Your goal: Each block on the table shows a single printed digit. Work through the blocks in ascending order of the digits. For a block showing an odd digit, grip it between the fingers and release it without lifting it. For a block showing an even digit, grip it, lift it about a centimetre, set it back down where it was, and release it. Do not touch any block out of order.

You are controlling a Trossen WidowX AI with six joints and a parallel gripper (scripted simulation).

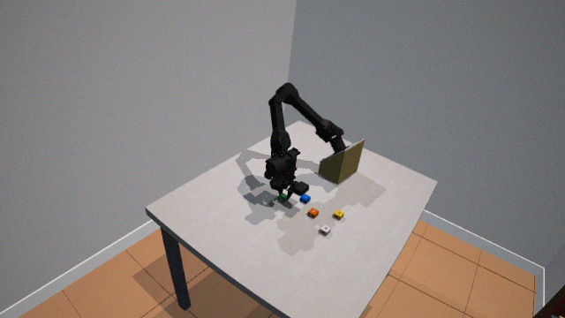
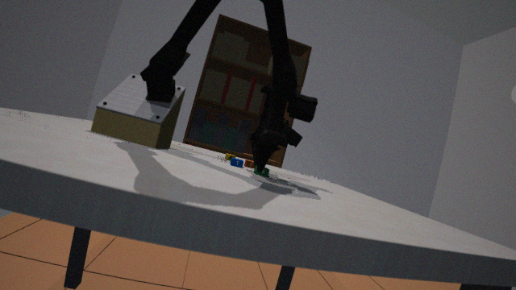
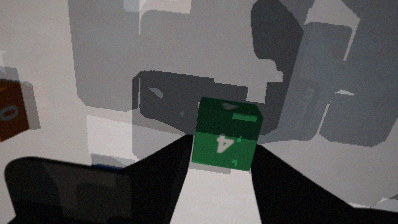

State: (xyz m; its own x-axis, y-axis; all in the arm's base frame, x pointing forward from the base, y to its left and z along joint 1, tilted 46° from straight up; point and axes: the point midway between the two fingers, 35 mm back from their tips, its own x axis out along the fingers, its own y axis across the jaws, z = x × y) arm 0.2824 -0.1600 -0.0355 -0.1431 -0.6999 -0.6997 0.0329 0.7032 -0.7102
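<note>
My gripper tip is now 6 cm short of the white block and 23 cm to the right of it. Also, from my gripper tip: blue block 5 cm behind, 7 cm to the left; then green block 1 cm ahead; then orange block 1 cm ahead, 15 cm to the left.
</note>
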